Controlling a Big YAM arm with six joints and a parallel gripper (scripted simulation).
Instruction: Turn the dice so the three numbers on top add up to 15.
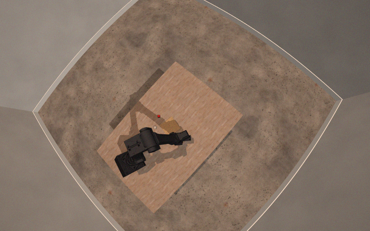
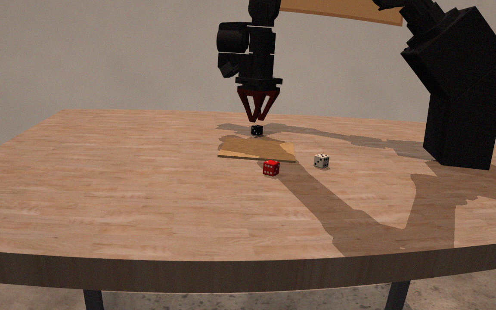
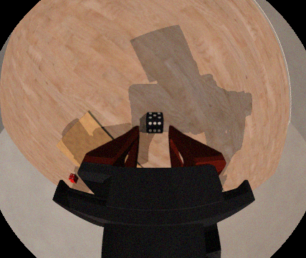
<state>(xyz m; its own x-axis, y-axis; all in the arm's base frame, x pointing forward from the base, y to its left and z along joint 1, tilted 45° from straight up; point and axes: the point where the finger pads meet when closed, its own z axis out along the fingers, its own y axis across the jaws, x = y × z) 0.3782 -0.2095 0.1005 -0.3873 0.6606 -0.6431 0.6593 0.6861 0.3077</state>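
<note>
Right now my hand is 30 mm above the black die. From my hand the other things lie so: tan mat (130 mm to the left, 60 mm ahead, 40 mm below); then red die (270 mm to the left, 100 mm ahead, 30 mm below); then white die (250 mm to the left, 30 mm below, 10 mm behind).
</note>
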